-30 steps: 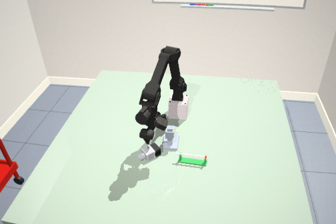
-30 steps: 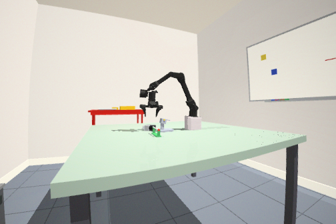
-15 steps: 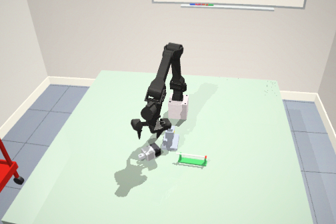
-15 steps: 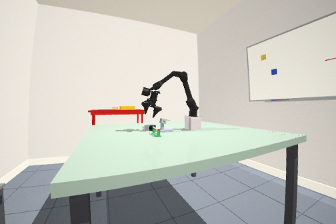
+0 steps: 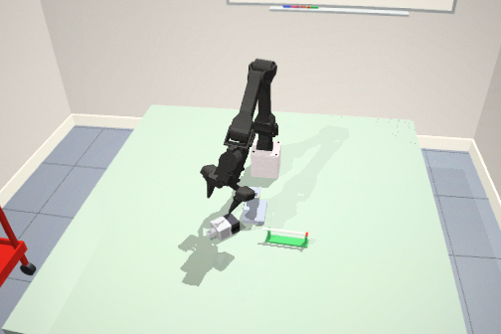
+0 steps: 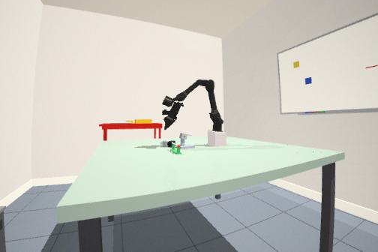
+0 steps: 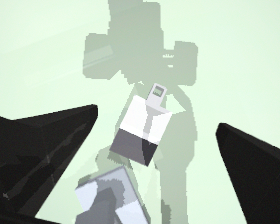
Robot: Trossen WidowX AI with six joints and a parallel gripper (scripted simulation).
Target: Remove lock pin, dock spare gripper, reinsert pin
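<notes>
The spare gripper lies 110 mm below my gripper tip and 10 mm behind it. From my gripper tip the other things lie so: green rack: 220 mm to the left, 110 mm below, 20 mm ahead; grey-blue mount: 100 mm to the left, 100 mm behind, 80 mm below.
</notes>
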